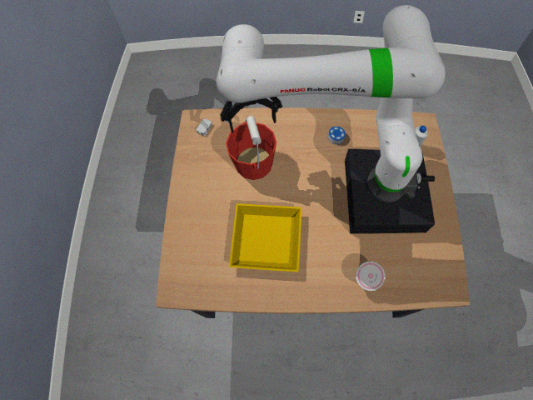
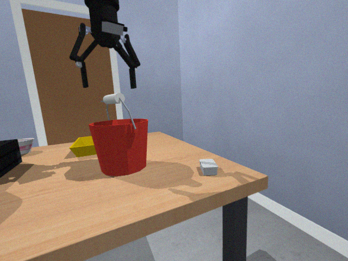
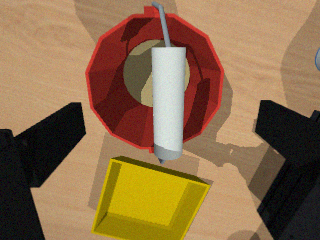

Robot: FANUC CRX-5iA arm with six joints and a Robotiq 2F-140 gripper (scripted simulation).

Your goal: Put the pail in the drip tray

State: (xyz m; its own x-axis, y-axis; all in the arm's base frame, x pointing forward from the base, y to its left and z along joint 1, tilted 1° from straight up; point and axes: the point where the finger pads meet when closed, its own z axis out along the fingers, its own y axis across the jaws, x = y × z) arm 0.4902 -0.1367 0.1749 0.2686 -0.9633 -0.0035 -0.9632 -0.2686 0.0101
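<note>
My gripper is now 1 cm short of the pail handle and 7 cm above it. Round my hand: yellow drip tray: 5 cm behind, 33 cm to the left, 26 cm below; then small grey block: 24 cm ahead, 17 cm to the right, 26 cm below; then red pail: 1 cm ahead, 14 cm below.
</note>
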